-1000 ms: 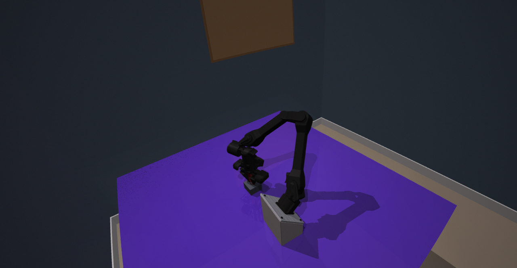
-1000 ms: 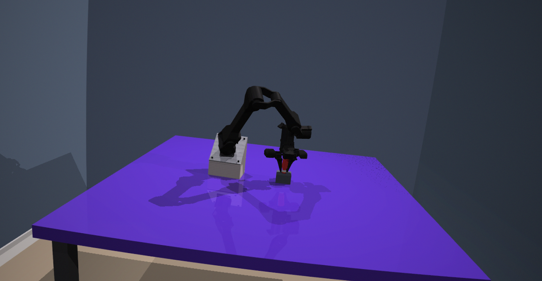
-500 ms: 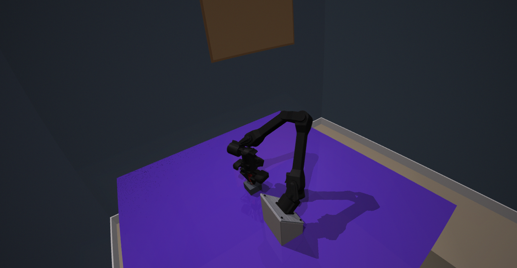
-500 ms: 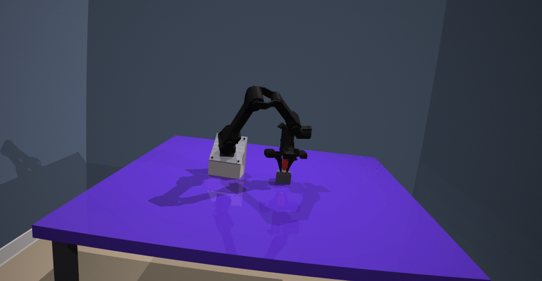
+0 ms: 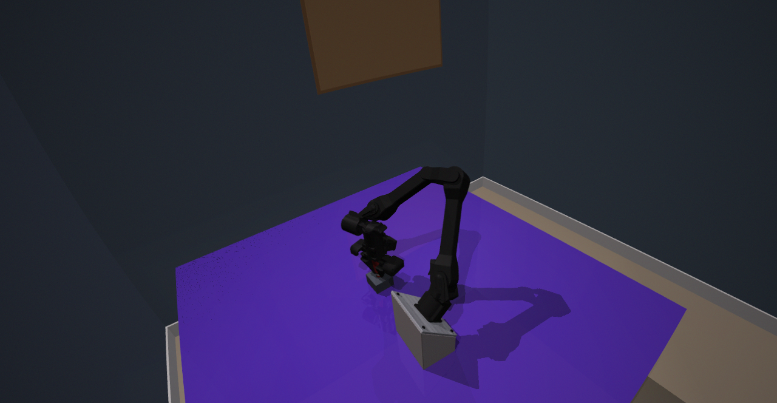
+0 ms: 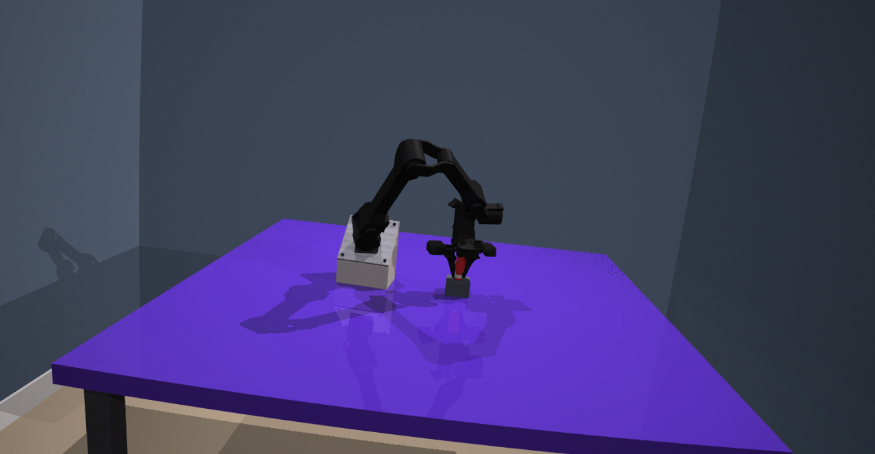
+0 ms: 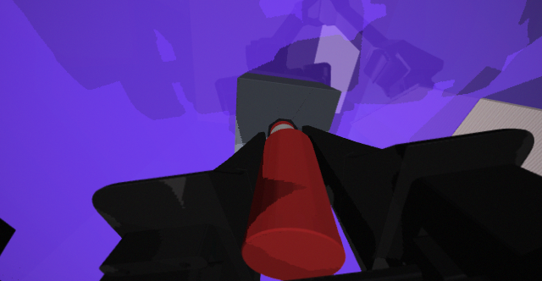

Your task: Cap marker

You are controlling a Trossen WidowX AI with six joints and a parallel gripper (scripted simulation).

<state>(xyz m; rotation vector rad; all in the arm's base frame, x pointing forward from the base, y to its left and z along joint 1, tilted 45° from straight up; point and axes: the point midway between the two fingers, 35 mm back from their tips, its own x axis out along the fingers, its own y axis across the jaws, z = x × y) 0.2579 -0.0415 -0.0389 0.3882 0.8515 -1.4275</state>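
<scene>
The red cap lies 5 cm above my gripper tip. Round my gripper tip: holder block 2 cm below.
</scene>
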